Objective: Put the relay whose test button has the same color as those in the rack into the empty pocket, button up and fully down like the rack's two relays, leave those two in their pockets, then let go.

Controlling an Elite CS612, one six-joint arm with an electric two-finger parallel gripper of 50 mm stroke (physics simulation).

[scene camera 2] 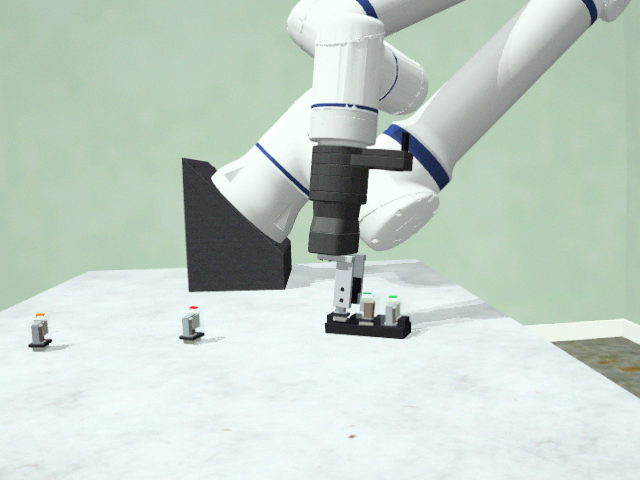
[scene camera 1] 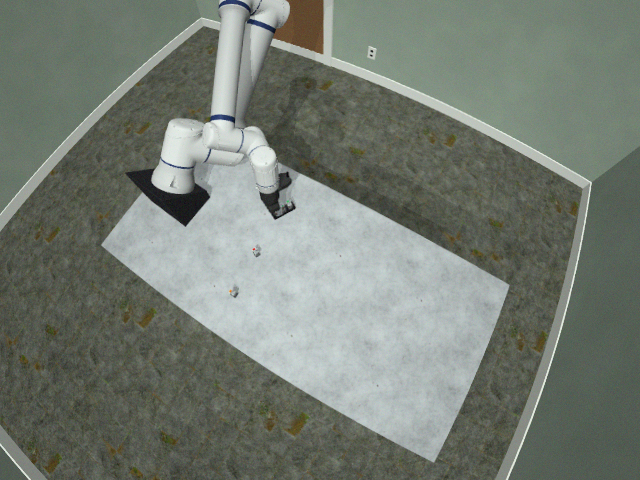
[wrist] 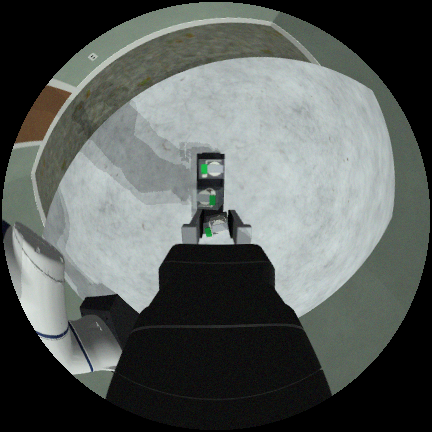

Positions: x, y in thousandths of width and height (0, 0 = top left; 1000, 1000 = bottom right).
Observation:
I see my gripper (scene camera 2: 543, 636), a red-button relay (scene camera 2: 298, 668) and a black rack (scene camera 2: 548, 682).
My gripper also shows in the wrist view (wrist: 499, 506). The wrist view misses the red-button relay, which is hidden by my gripper.

